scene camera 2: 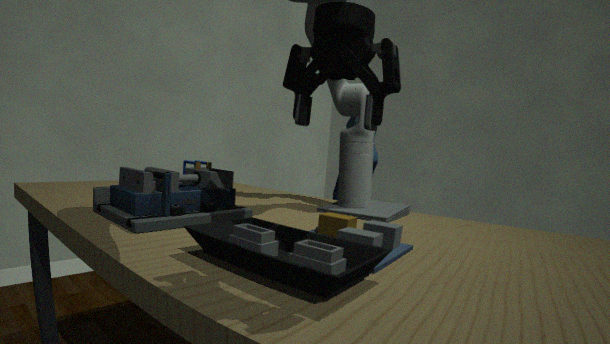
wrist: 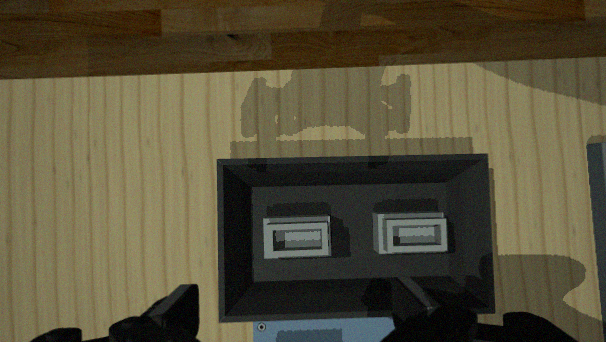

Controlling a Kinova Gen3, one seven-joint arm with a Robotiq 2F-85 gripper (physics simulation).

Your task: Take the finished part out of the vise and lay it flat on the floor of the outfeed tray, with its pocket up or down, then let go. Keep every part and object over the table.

gripper: scene camera 2; wrist
same spot on gripper: [wrist: 412, 306] = [scene camera 2: 303, 102]
